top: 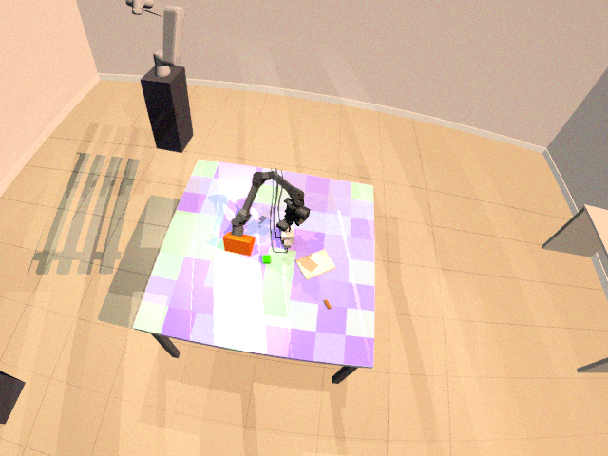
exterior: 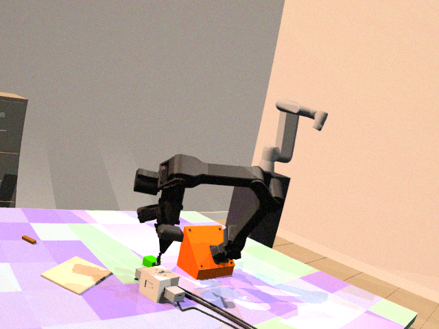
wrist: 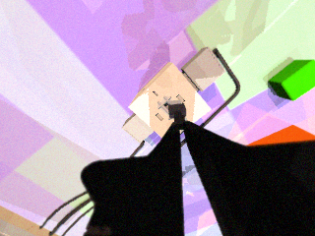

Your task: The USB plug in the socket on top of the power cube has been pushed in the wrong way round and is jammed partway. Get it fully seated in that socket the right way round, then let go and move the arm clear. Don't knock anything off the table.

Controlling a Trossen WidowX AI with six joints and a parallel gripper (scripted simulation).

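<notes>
Right now my gripper tip is 20 mm above the dark USB plug. From my gripper tip the other things lie so: small green block: 180 mm to the right, 120 mm below, 90 mm behind; flat tan board: 200 mm ahead, 130 mm to the right, 130 mm below; socket: 70 mm below, 10 mm to the left.
</notes>
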